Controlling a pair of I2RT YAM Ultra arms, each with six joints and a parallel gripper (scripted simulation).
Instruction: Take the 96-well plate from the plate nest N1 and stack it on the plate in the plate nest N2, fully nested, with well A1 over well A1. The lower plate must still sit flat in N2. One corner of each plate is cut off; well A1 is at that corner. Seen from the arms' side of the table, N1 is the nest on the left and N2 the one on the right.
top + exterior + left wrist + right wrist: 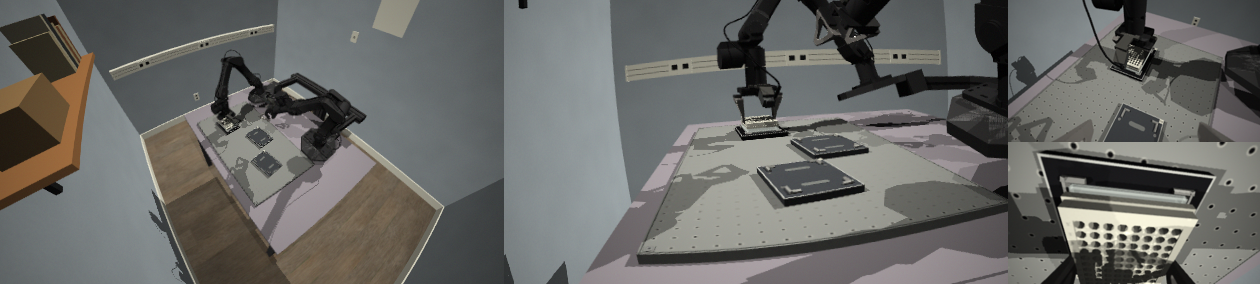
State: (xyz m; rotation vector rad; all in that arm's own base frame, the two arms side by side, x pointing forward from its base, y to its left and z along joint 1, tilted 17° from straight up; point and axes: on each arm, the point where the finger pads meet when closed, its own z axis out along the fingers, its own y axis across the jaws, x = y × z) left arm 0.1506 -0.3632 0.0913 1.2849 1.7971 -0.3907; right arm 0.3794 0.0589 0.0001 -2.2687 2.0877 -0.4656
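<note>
Right now the white 96-well plate is 10 mm below my right hand.
</note>
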